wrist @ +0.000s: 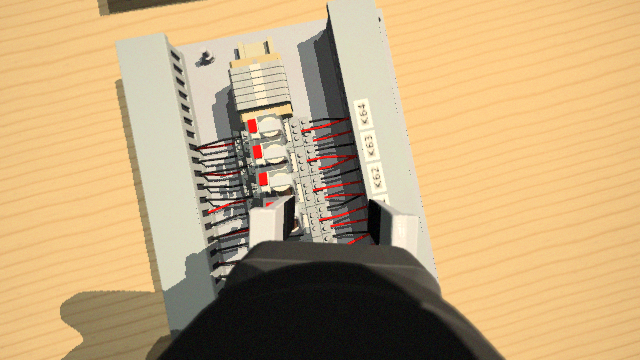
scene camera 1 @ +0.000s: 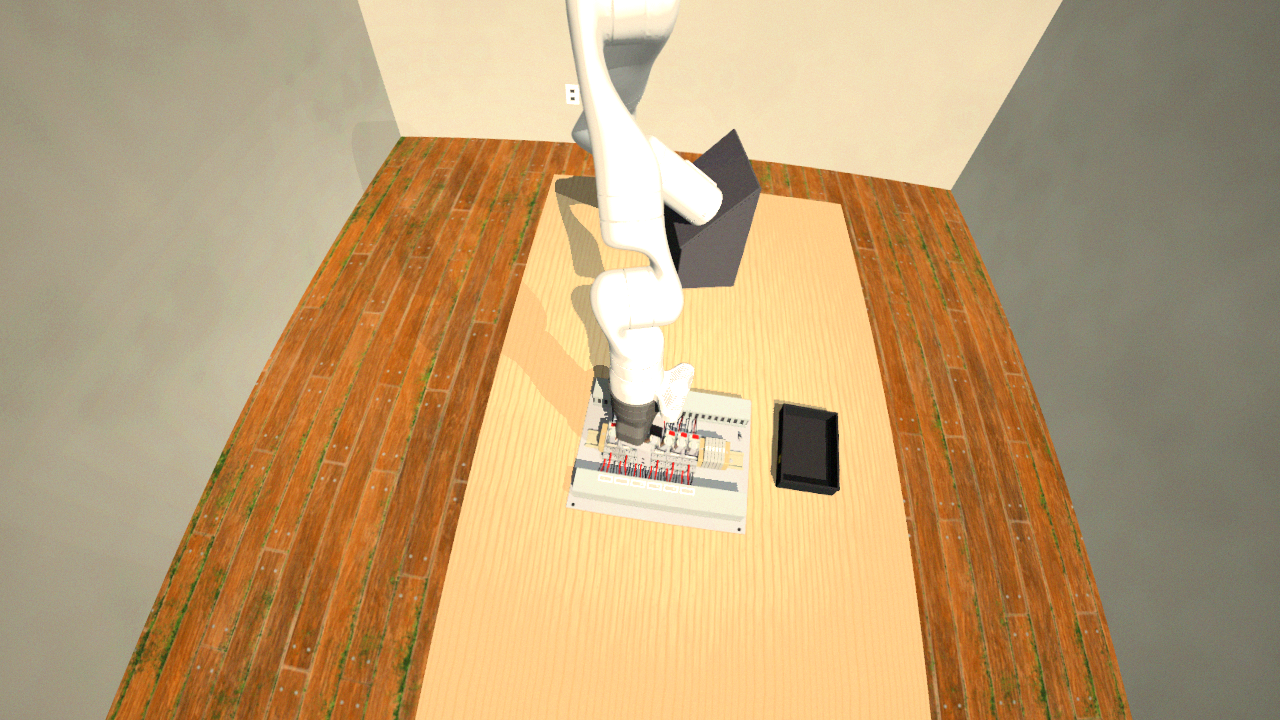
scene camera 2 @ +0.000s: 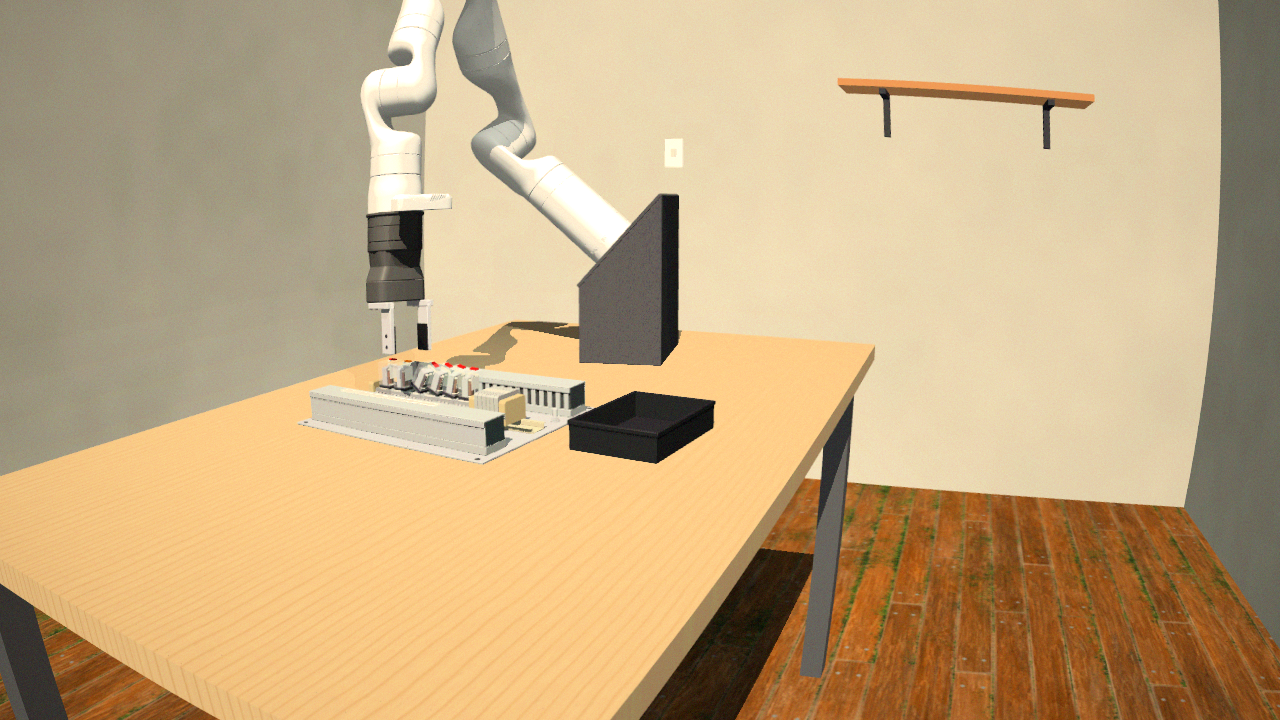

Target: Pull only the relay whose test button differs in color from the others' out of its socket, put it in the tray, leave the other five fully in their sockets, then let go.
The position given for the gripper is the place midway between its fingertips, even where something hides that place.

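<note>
The gripper appears in scene camera 2 (scene camera 2: 407,352), in the wrist view (wrist: 331,213) and in scene camera 1 (scene camera 1: 650,448). With it in the scene is a panel (scene camera 1: 589,458), visible too from the wrist (wrist: 304,48) and from the second scene camera (scene camera 2: 514,440).
</note>
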